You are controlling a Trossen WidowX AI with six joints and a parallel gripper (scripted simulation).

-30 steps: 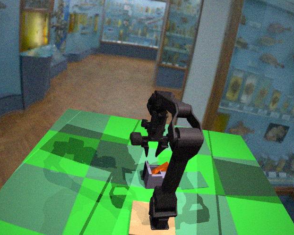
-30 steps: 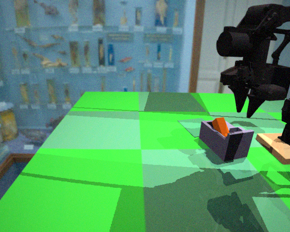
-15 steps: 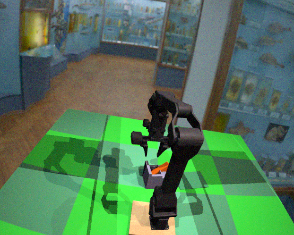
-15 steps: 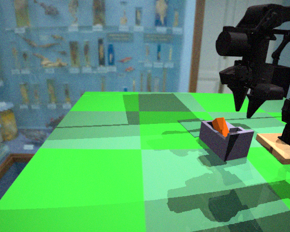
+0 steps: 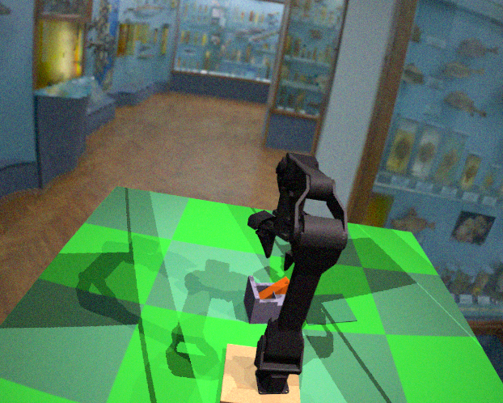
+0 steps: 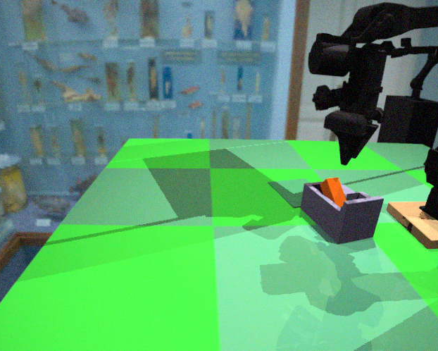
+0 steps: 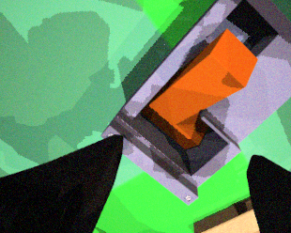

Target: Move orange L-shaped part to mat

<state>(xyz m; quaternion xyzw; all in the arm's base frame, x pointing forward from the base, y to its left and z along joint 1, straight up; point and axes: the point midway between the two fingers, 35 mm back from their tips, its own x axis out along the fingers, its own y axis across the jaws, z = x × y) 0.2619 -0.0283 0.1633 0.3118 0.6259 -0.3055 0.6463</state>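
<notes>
Now: the orange L-shaped part 2 cm behind my gripper tip and 11 cm below it. From my gripper tip the other things lie so: green mat 18 cm to the right, 16 cm below.
</notes>
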